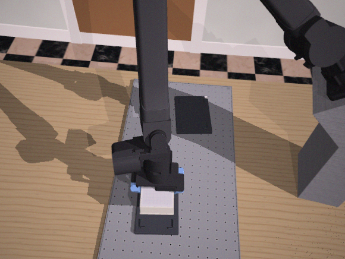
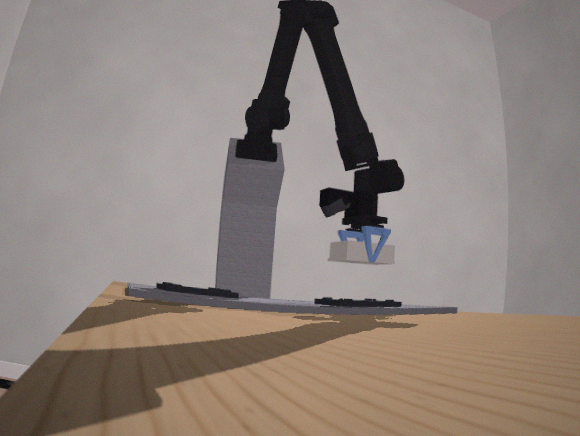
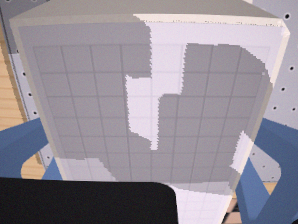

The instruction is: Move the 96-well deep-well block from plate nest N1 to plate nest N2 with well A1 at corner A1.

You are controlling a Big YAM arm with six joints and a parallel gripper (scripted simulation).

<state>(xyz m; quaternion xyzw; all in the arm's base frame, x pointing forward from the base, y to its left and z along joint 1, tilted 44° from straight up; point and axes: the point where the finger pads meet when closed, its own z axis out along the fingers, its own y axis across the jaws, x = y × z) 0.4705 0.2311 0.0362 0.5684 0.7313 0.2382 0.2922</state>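
Right now the white deep-well block is 1 cm above my hand. The rest, counted from my hand: dark plate nest N2 (36 cm to the right, 10 cm below, 2 cm behind); then dark plate nest N1 (10 cm below).
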